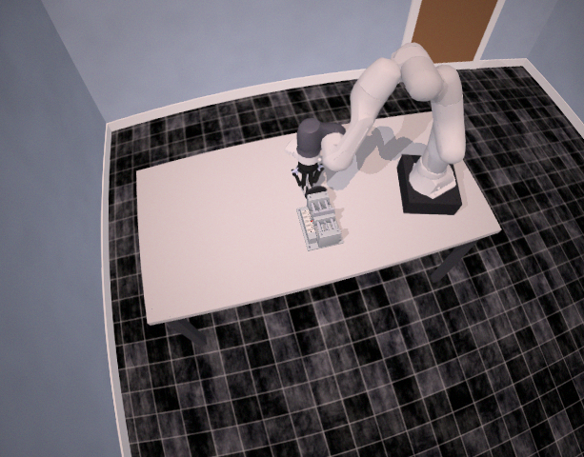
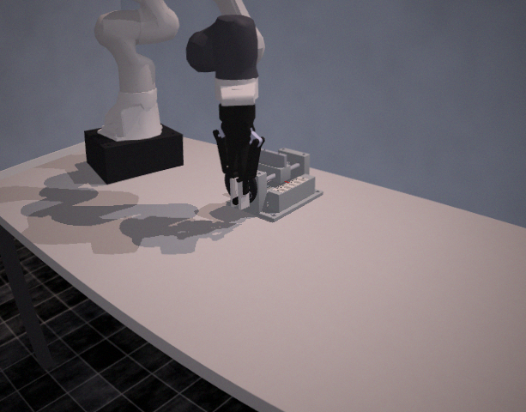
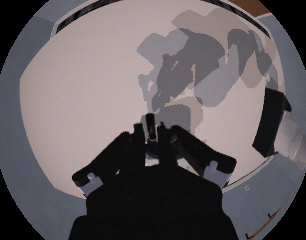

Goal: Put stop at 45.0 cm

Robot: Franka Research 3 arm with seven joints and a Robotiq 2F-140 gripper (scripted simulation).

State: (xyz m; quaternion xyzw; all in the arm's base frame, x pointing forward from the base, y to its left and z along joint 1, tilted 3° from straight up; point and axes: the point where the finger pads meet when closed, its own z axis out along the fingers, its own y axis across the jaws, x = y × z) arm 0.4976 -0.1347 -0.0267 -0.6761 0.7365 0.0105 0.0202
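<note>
Now: hand 1 cm past the black handwheel, 2 cm to the right of it and 1 cm above it. From my hand the other things lie so: grey stop fixture (1 cm behind, 15 cm to the left, 2 cm above).
</note>
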